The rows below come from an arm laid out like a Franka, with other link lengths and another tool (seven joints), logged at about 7 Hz.
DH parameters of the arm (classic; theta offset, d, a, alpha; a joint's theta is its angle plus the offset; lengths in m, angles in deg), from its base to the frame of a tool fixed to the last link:
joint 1: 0 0.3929 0 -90
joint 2: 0 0 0 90
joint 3: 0 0.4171 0.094 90
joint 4: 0 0 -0.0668 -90
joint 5: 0 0.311 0 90
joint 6: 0 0 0.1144 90
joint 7: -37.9 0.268 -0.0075 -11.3
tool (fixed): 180 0.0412 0 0
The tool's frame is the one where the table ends.
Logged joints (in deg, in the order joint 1, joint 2, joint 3, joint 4, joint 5, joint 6, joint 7), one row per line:
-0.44, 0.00, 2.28, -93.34, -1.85, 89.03, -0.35
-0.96, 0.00, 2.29, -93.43, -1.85, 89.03, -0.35
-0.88, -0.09, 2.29, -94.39, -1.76, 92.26, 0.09
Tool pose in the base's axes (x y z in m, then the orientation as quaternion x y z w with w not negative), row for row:
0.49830, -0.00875, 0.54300, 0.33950, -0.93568, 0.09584, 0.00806
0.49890, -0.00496, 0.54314, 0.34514, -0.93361, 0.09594, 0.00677
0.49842, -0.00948, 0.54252, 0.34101, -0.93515, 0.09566, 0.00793
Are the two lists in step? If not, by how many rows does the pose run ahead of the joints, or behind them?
The pose runs 1 row behind the joints: the pose in row i belongs to the joints in row i - 1.
